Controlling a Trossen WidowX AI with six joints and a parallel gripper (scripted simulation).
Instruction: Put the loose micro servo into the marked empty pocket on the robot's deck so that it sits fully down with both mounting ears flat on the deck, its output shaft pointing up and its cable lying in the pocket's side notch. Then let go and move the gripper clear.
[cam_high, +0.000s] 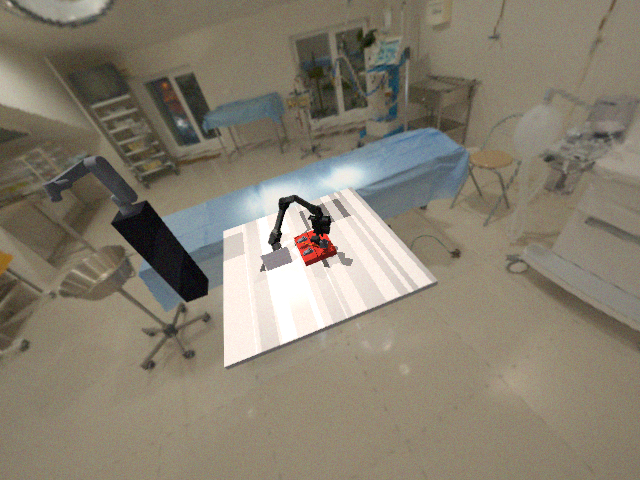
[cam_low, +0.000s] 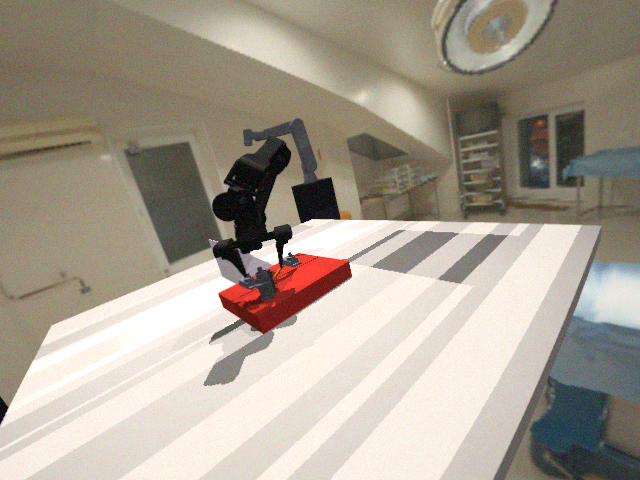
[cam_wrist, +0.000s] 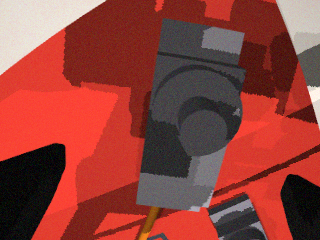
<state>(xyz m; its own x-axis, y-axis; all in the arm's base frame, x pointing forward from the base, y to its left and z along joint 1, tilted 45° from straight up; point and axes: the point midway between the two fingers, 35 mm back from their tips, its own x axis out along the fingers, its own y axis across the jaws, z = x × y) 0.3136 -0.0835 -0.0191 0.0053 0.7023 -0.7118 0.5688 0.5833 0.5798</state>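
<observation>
Now: the red robot deck 70 mm to the left of my gripper tip and 80 mm below it.
</observation>
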